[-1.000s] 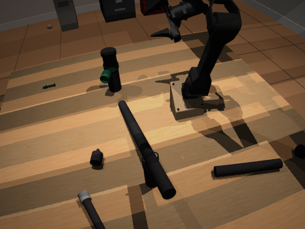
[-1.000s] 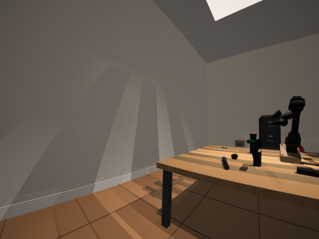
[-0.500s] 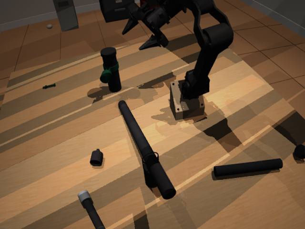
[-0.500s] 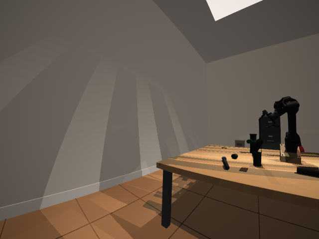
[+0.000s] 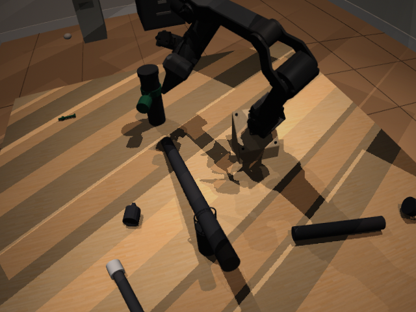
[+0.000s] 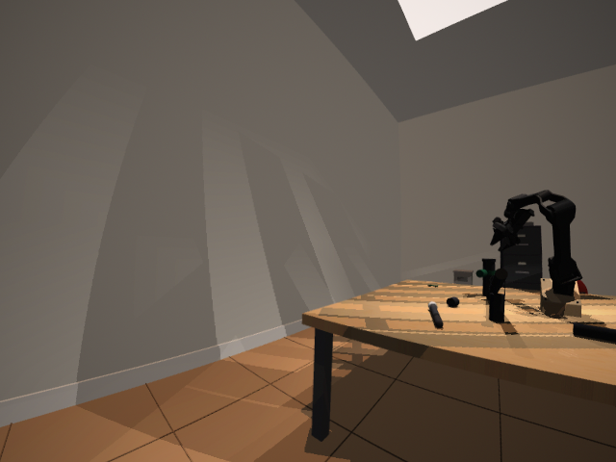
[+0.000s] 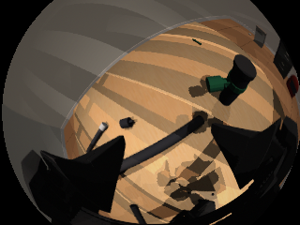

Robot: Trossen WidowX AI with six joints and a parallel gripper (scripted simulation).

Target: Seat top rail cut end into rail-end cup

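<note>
The rail-end cup lies 15 cm to the right of my gripper tip, 13 cm below it and 8 cm ahead of it. From my gripper tip the other things lie so: green bolt (39 cm ahead, 30 cm to the right, 26 cm below); short line post (30 cm to the left, 16 cm below, 5 cm behind); dark tube (37 cm behind, 32 cm to the left, 25 cm below).
</note>
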